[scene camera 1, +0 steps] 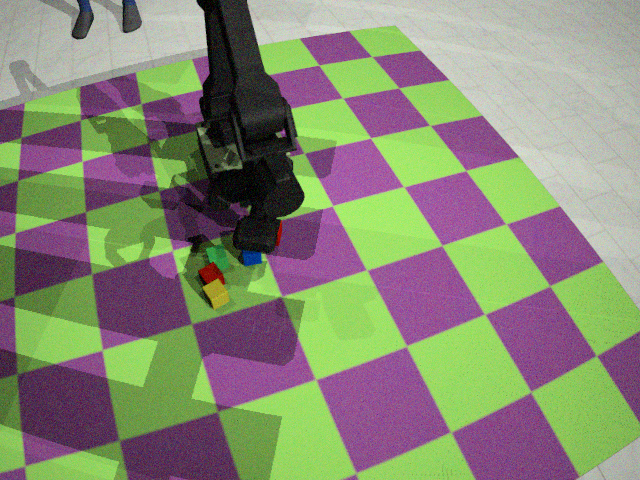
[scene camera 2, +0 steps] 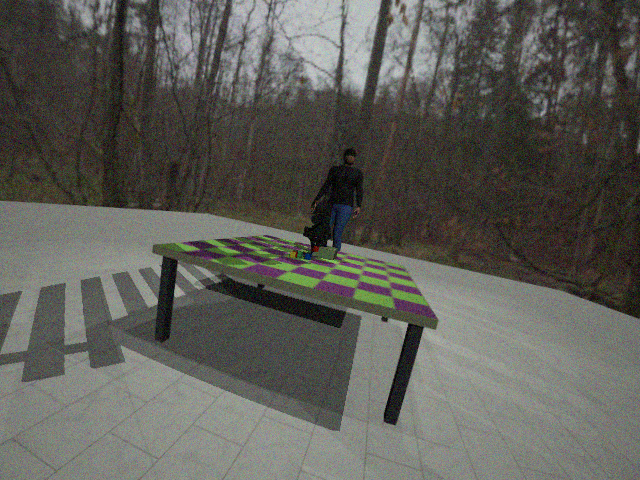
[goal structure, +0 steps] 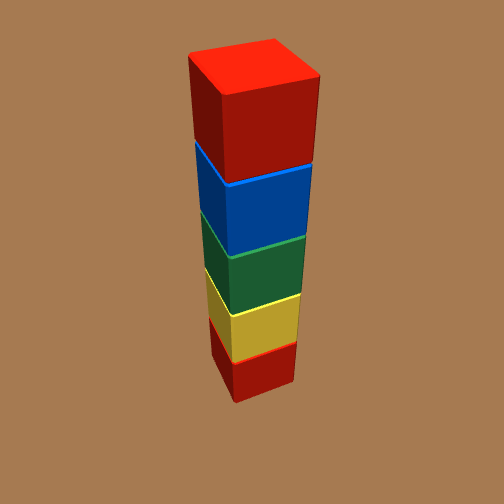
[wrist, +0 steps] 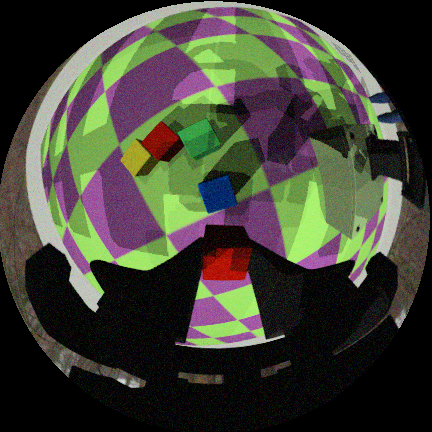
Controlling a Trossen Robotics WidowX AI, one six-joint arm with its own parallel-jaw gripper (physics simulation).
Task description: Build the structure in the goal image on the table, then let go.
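Frame: origin at the arm's base, x ahead, y left, z up, level; metres.
Seen in the pictures: gripper, between the fingertips: (scene camera 2: 314,249) (wrist: 224,242); arm's base, origin of its link: (scene camera 1: 225,134) (scene camera 2: 322,245) (wrist: 373,155).
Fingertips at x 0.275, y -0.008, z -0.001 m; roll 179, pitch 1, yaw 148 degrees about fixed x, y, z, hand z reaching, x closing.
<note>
Offsets run from my fingertips to a thing's top centre.
My gripper (wrist: 224,242) is shut on a red cube @[0.003 m ahead, 0.004 m left, 0.022 m up] (wrist: 227,264) (scene camera 1: 279,233) (scene camera 2: 315,249). In scene view 1 the cube is mostly hidden behind the gripper. It is held above the table, beside a blue cube @[0.011 m back, 0.031 m right, 0.038 m down] (scene camera 1: 252,257) (wrist: 217,194) (scene camera 2: 307,256). A green cube @[0.023 m back, 0.092 m right, 0.038 m down] (scene camera 1: 217,256) (wrist: 199,139) lies to the left of the blue one, apart from it. A second red cube @[0.013 m ahead, 0.114 m right, 0.038 m down] (scene camera 1: 210,273) (wrist: 161,141) lies close to the green one. A yellow cube @[0.048 m ahead, 0.117 m right, 0.038 m down] (scene camera 1: 216,293) (wrist: 135,158) lies right next to that red cube; whether they touch is hard to tell.
The table (scene camera 1: 387,392) (scene camera 2: 294,285) has a green and purple checkered top with shadows across it. The arm's grey-green base plate (scene camera 1: 216,155) (scene camera 2: 325,252) (wrist: 335,190) is behind the cubes. A person (scene camera 2: 345,186) stands behind the table.
</note>
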